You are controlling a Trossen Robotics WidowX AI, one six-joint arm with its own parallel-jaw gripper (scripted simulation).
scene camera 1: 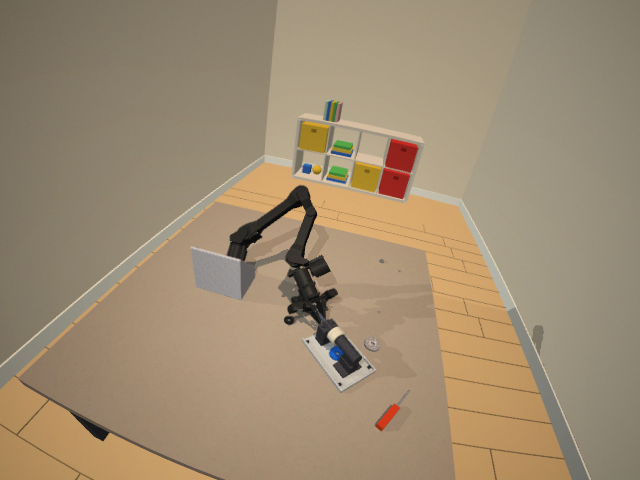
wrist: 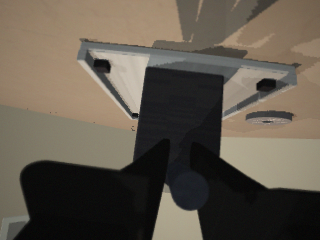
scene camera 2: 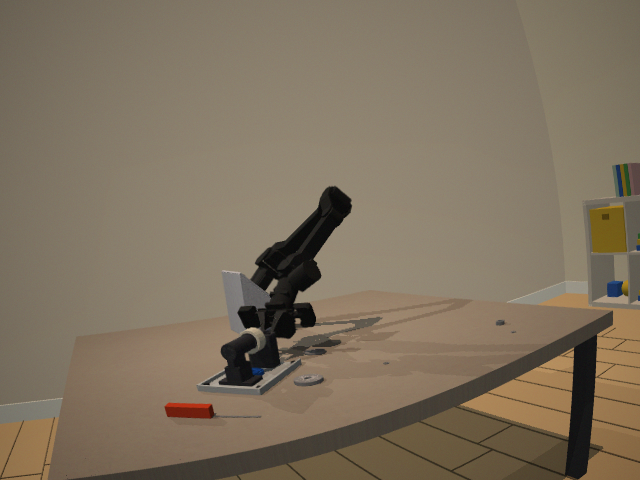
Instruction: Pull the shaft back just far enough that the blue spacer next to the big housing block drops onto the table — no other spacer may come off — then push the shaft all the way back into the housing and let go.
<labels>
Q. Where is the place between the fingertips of my gripper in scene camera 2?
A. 266,339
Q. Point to a dark housing block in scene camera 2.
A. At 237,378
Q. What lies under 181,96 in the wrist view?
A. A dark housing block.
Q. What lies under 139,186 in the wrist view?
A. My gripper.
</labels>
